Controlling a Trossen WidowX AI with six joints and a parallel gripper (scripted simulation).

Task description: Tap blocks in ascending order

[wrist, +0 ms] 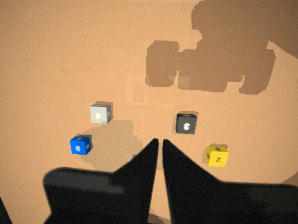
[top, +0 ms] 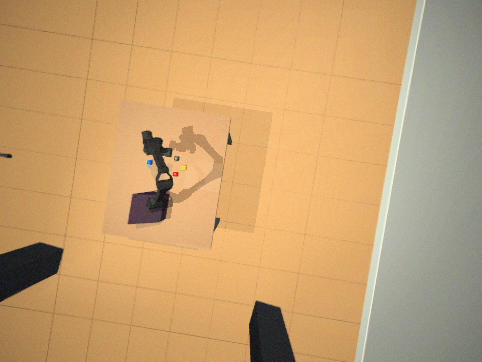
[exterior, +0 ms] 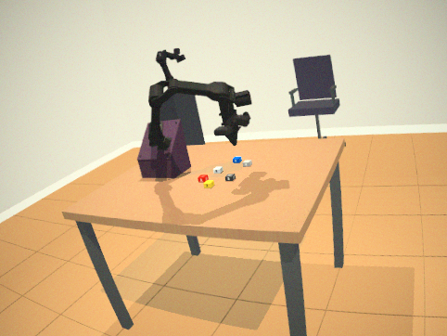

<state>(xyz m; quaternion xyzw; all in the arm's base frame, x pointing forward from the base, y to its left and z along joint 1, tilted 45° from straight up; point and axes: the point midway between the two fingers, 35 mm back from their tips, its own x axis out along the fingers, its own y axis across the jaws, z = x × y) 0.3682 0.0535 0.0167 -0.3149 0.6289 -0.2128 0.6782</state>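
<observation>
Right now my gripper tip is 13 cm past the white block, 2 cm to the right of it and 12 cm above it. The rest, counted from my gripper tip: black block: 2 cm behind, 5 cm to the right, 12 cm below; red block: 14 cm behind, 8 cm to the right, 12 cm below; yellow block: 7 cm behind, 13 cm to the right, 12 cm below.
</observation>
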